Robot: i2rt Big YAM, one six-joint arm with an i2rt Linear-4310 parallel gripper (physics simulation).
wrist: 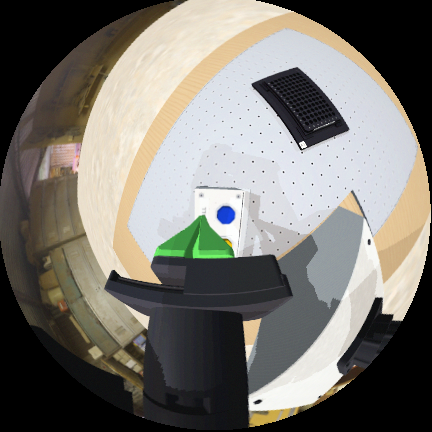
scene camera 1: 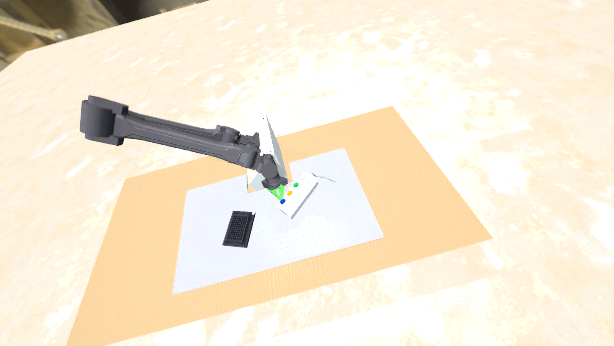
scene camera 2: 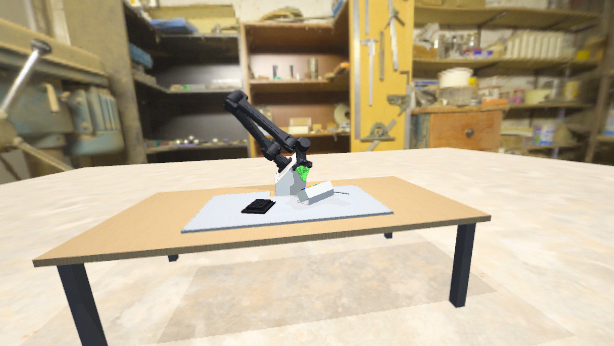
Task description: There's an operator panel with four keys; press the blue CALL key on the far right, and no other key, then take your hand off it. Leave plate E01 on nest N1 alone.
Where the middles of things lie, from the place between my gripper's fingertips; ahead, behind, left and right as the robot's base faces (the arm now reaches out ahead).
Right now the black tray [wrist: 309,108] is 240 mm to the right of my hand, 90 mm below it and 60 mm ahead of it.
